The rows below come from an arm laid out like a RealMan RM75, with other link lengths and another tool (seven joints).
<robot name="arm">
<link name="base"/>
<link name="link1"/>
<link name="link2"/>
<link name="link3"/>
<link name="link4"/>
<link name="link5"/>
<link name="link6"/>
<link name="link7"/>
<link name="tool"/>
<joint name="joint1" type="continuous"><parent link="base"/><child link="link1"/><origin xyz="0 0 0.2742" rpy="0 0 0"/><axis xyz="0 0 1"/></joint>
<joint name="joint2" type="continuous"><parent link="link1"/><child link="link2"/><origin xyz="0 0 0" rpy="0 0 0"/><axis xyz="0 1 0"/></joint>
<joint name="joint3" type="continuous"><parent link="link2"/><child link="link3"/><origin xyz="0 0 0.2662" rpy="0 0 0"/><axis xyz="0 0 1"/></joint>
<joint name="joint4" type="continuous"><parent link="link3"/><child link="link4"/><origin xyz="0 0 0" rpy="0 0 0"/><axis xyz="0 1 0"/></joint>
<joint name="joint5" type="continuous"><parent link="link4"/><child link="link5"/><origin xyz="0 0 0.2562" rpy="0 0 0"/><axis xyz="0 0 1"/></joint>
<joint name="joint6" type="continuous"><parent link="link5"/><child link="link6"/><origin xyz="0 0 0" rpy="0 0 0"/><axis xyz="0 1 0"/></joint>
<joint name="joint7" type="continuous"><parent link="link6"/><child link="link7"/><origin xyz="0 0 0.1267" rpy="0 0 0"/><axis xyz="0 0 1"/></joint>
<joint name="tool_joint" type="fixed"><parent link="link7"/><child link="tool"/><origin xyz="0 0.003 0.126" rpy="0.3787 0 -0.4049"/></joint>
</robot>
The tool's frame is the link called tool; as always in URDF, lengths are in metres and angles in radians. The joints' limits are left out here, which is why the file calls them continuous.
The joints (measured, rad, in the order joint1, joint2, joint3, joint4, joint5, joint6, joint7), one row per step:
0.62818 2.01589 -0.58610 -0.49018 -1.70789 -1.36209 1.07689
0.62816 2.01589 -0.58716 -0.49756 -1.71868 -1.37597 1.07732
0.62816 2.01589 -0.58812 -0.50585 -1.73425 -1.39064 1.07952
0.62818 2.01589 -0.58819 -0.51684 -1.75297 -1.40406 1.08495
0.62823 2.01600 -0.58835 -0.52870 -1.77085 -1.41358 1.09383
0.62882 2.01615 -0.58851 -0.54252 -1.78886 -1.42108 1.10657
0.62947 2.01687 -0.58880 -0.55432 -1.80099 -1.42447 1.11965
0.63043 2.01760 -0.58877 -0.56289 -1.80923 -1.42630 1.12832
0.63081 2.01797 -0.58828 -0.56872 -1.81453 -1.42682 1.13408
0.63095 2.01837 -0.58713 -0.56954 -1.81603 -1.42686 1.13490
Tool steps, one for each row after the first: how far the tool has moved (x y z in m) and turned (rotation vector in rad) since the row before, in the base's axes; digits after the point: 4 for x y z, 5 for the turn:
-0.0020 -0.0026 -0.0007 -0.00923 -0.00707 0.01502
-0.0016 -0.0031 -0.0014 -0.01292 -0.00986 0.01486
-0.0010 -0.0028 -0.0011 -0.01352 -0.01194 0.01255
-0.0005 -0.0020 -0.0006 -0.01235 -0.01139 0.00746
-0.0004 -0.0013 -0.0001 -0.01193 -0.01127 0.00452
-0.0004 -0.0003 0.0003 -0.00804 -0.00675 0.00012
-0.0005 0.0000 0.0003 -0.00464 -0.00494 0.00044
-0.0001 0.0002 0.0005 -0.00204 -0.00335 -0.00065
0.0001 0.0000 0.0000 -0.00014 -0.00023 -0.00054

